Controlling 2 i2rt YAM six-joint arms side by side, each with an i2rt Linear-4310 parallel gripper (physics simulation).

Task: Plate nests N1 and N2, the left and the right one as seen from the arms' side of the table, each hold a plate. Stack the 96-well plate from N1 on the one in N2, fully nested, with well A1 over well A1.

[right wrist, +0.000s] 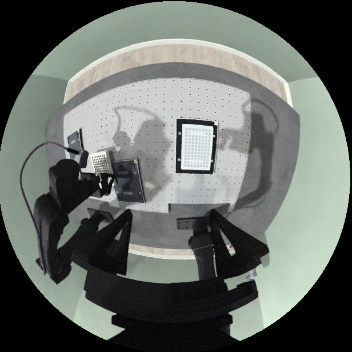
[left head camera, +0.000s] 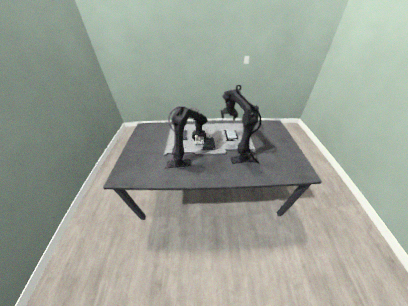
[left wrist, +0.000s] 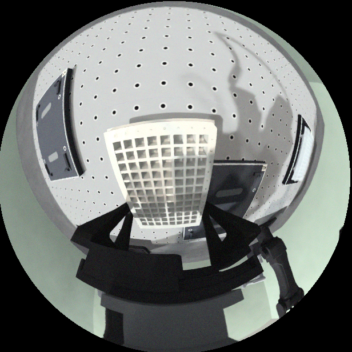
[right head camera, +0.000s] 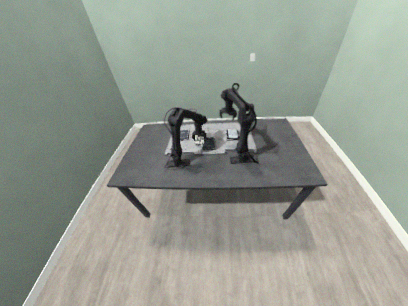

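Observation:
My left gripper is shut on a cream 96-well plate. It holds the plate above the pegboard, left of and partly over the edge of the middle dark nest in the left wrist view. A pale plate sits in the black nest N2 at the right. My right gripper is open and empty, high above the table. Well A1 of either plate cannot be made out.
A dark nest without a plate lies at the far left of the pegboard. Another dark nest without a plate lies between it and N2. Which is N1 cannot be told.

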